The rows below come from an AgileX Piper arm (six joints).
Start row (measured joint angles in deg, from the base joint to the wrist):
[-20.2, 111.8, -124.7, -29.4, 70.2, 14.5]
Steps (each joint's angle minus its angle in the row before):
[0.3, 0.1, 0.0, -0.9, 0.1, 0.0]
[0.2, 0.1, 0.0, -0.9, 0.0, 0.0]
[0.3, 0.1, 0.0, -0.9, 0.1, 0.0]
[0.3, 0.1, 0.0, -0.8, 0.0, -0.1]
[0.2, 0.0, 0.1, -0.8, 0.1, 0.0]
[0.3, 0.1, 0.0, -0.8, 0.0, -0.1]
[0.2, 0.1, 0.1, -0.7, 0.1, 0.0]
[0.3, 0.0, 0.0, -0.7, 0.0, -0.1]
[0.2, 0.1, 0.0, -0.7, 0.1, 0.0]
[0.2, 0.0, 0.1, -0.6, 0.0, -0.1]
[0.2, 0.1, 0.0, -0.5, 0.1, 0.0]
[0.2, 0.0, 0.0, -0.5, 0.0, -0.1]
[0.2, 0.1, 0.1, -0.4, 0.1, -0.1]
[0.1, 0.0, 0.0, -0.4, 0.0, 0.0]
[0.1, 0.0, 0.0, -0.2, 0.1, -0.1]
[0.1, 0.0, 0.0, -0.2, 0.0, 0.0]
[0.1, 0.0, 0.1, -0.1, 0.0, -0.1]
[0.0, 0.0, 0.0, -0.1, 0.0, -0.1]
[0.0, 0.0, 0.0, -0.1, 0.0, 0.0]
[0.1, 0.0, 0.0, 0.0, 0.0, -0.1]
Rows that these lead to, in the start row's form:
[-19.9, 111.9, -124.7, -30.3, 70.3, 14.5]
[-19.7, 112.0, -124.7, -31.2, 70.3, 14.5]
[-19.4, 112.1, -124.7, -32.1, 70.4, 14.5]
[-19.1, 112.2, -124.7, -32.9, 70.4, 14.4]
[-18.9, 112.2, -124.6, -33.7, 70.5, 14.4]
[-18.6, 112.3, -124.6, -34.5, 70.5, 14.3]
[-18.4, 112.4, -124.5, -35.2, 70.6, 14.3]
[-18.1, 112.4, -124.5, -35.9, 70.6, 14.2]
[-17.9, 112.5, -124.5, -36.6, 70.7, 14.2]
[-17.7, 112.5, -124.4, -37.2, 70.7, 14.1]
[-17.5, 112.6, -124.4, -37.7, 70.8, 14.1]
[-17.3, 112.6, -124.4, -38.2, 70.8, 14.0]
[-17.1, 112.7, -124.3, -38.6, 70.9, 13.9]
[-17.0, 112.7, -124.3, -39.0, 70.9, 13.9]
[-16.9, 112.7, -124.3, -39.2, 71.0, 13.8]
[-16.8, 112.7, -124.3, -39.4, 71.0, 13.8]
[-16.7, 112.7, -124.2, -39.5, 71.0, 13.7]
[-16.7, 112.7, -124.2, -39.6, 71.0, 13.6]
[-16.7, 112.7, -124.2, -39.7, 71.0, 13.6]
[-16.6, 112.7, -124.2, -39.7, 71.0, 13.5]

